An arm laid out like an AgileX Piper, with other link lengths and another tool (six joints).
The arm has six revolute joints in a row. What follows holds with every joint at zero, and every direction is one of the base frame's. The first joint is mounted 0.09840 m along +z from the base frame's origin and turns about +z. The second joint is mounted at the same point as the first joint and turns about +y. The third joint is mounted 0.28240 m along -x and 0.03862 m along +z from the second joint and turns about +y. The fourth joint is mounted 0.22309 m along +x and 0.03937 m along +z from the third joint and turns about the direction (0.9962, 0, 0.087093). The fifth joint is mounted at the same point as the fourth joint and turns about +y. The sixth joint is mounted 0.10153 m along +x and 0.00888 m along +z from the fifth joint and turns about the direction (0.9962, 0, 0.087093). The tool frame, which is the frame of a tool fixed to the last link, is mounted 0.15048 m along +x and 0.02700 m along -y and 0.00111 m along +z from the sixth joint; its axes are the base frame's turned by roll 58.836, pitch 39.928 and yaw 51.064 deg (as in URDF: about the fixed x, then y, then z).
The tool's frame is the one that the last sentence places.
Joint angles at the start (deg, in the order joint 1, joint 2, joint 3, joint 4, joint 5, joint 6):
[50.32, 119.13, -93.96, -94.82, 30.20, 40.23]
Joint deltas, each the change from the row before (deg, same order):
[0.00, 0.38, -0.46, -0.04, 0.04, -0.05]
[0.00, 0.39, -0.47, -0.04, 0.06, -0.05]
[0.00, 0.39, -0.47, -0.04, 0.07, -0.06]
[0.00, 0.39, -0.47, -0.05, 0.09, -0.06]
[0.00, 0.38, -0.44, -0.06, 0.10, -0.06]
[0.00, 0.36, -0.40, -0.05, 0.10, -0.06]
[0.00, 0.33, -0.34, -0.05, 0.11, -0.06]
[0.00, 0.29, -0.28, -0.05, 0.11, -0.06]
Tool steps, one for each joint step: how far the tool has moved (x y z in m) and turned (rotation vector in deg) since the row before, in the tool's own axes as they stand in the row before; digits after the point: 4 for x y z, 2 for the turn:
[0.0004, 0.0007, 0.0015, 0.04, -0.08, -0.07]
[0.0004, 0.0006, 0.0015, 0.05, -0.08, -0.07]
[0.0004, 0.0006, 0.0015, 0.06, -0.08, -0.09]
[0.0004, 0.0005, 0.0014, 0.07, -0.08, -0.10]
[0.0005, 0.0005, 0.0013, 0.07, -0.06, -0.12]
[0.0006, 0.0005, 0.0012, 0.07, -0.04, -0.12]
[0.0008, 0.0004, 0.0010, 0.06, -0.02, -0.14]
[0.0008, 0.0003, 0.0008, 0.05, 0.00, -0.14]

